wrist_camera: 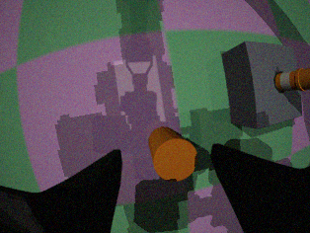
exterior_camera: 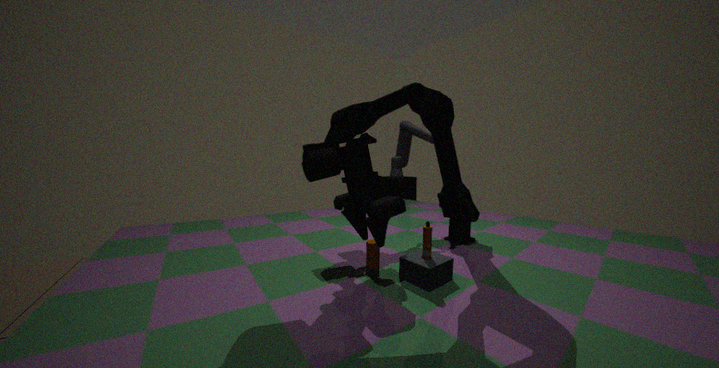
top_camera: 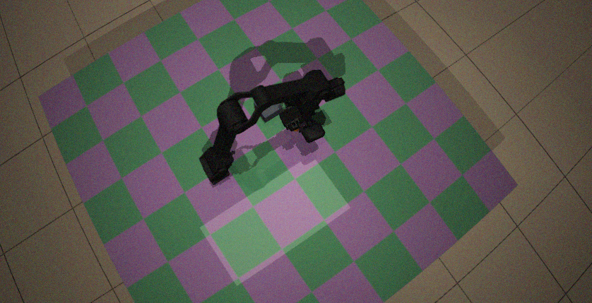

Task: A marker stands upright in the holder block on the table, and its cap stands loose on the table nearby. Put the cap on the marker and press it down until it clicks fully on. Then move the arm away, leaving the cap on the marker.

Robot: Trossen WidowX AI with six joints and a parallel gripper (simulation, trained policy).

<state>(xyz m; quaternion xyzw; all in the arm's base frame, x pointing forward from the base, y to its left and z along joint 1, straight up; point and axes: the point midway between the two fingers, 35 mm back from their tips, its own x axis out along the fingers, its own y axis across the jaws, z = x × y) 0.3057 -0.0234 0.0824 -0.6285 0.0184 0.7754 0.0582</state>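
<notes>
My gripper tip is now 20 mm above the orange cap. Also, from my gripper tip: dark grey holder block 40 mm behind, 110 mm to the left, 30 mm below; then orange marker 40 mm behind, 110 mm to the left, 40 mm above.
</notes>
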